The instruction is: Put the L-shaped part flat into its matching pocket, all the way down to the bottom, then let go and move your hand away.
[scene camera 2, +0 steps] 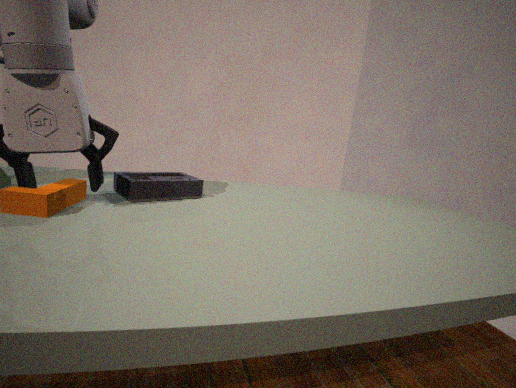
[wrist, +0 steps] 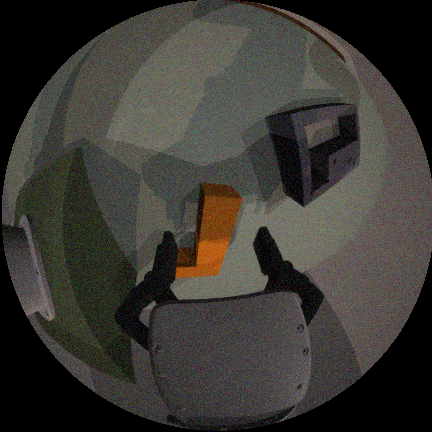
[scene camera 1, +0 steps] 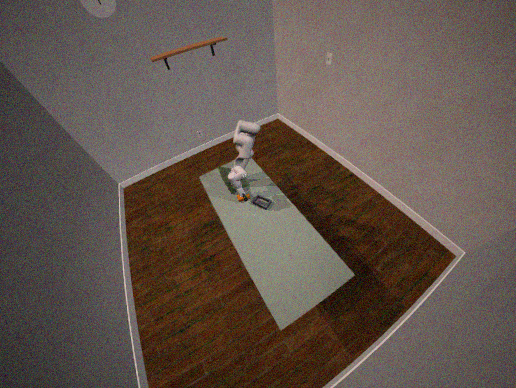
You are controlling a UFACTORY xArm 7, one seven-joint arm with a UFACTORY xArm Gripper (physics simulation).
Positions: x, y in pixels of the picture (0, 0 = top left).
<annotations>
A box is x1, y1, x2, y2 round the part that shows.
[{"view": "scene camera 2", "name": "gripper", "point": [63, 190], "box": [0, 69, 118, 191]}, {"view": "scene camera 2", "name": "orange L-shaped part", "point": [45, 201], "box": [0, 178, 86, 217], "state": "on the table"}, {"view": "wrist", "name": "gripper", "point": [216, 237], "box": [114, 226, 322, 429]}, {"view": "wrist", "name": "orange L-shaped part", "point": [218, 204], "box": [175, 182, 241, 276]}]
</annotations>
